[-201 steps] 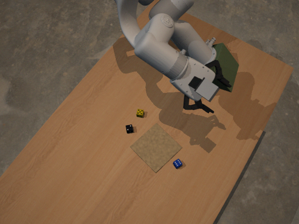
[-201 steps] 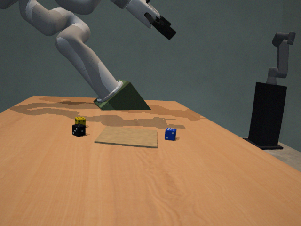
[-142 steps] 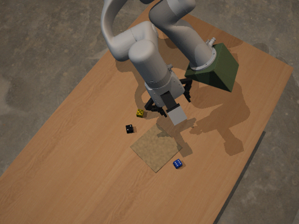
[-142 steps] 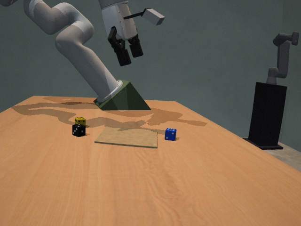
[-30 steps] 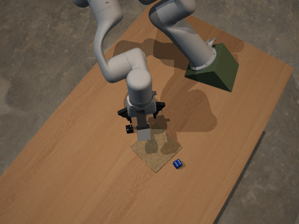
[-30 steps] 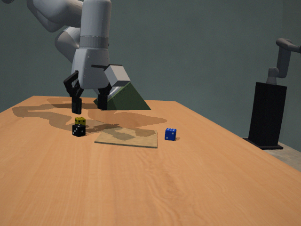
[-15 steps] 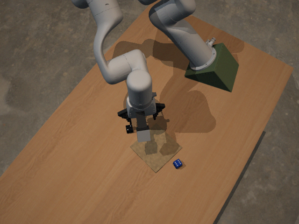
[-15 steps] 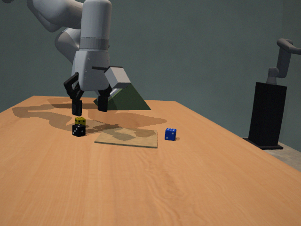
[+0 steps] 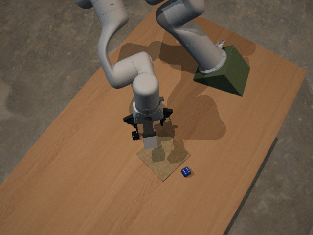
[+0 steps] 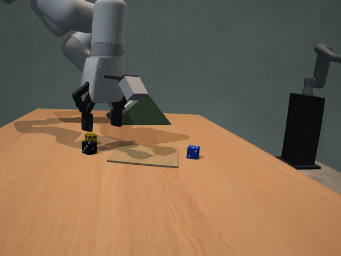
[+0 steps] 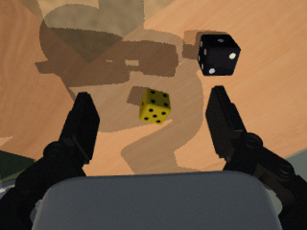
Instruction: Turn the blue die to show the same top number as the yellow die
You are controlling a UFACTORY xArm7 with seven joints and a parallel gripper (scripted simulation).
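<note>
Now: the yellow die 40 mm below my hand, 30 mm to the right of it and 20 mm behind it. From my hand the other things lie so: black die 50 mm ahead, 40 mm below, 20 mm to the right; then tan mat 100 mm to the left, 50 mm below, 50 mm ahead; then blue die 210 mm to the left, 50 mm ahead, 40 mm below.
</note>
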